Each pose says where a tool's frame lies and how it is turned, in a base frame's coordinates. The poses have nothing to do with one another.
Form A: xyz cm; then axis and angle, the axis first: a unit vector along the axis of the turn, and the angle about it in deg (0 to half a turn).
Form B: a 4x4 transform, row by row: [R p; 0 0 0 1], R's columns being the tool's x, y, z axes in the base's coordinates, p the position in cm. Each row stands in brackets. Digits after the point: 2 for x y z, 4 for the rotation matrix.
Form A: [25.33 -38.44 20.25 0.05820 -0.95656 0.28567 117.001]
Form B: [[-0.4491 -0.3355 -0.8281 25.33], [0.1736 0.8764 -0.4492 -38.44], [0.8765 -0.3455 -0.3353 20.25], [0 0 0 1]]
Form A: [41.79 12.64 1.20 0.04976 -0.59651 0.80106 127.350]
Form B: [[-0.6027 -0.6845 -0.4101 41.79], [0.5891 -0.0350 -0.8073 12.64], [0.5382 -0.7282 0.4243 1.20], [0 0 0 1]]
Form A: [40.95 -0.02 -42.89 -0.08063 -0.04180 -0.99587 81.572]
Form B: [[0.1521 0.9880 0.0272 40.95], [-0.9822 0.1481 0.1153 -0.02], [0.1099 -0.0442 0.9930 -42.89], [0 0 0 1]]
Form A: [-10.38 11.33 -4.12 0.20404 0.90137 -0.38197 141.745]
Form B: [[-0.7109 0.5648 0.4190 -10.38], [0.0918 0.6652 -0.7410 11.33], [-0.6972 -0.4883 -0.5248 -4.12], [0 0 0 1]]
